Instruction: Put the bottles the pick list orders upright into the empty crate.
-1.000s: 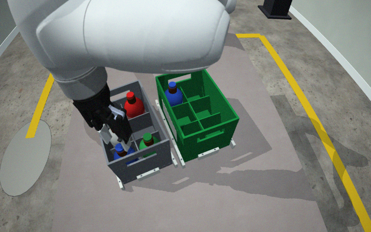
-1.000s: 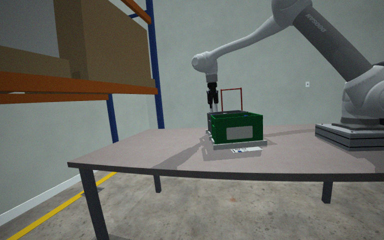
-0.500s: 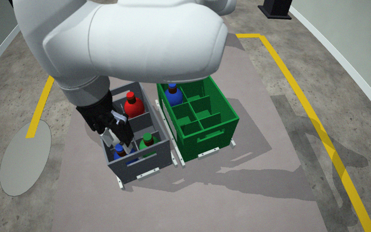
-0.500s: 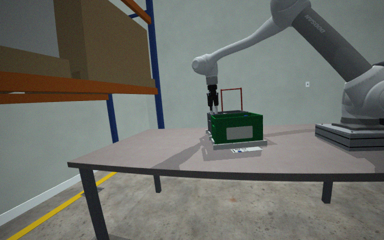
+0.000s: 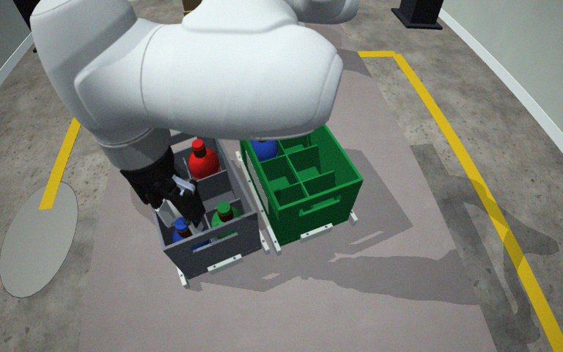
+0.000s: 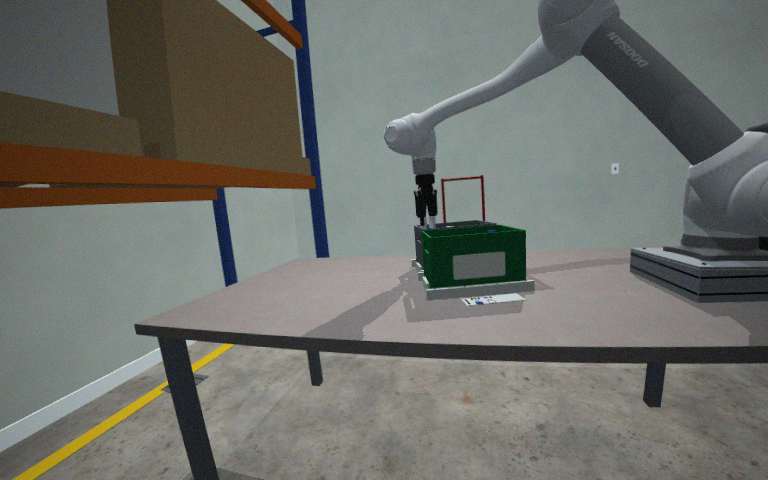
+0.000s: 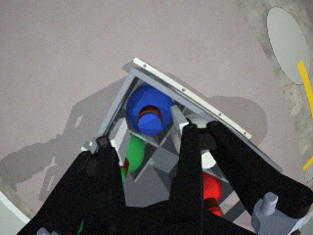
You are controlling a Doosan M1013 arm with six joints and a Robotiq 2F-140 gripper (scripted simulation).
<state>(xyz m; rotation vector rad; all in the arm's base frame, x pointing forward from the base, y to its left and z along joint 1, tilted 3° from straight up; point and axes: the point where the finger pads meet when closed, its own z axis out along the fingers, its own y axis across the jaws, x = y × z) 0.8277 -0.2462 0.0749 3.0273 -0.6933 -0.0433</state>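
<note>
Now: hand 9 cm above the green bottle, 8 cm to the right of it and 2 cm past it. From my hand the other things lie so: grey crate 10 cm behind, 9 cm below, 1 cm to the left; then red-label bottle 20 cm behind, 9 cm below, 2 cm to the left; then white-label bottle 9 cm below, 8 cm behind, 3 cm to the right.
</note>
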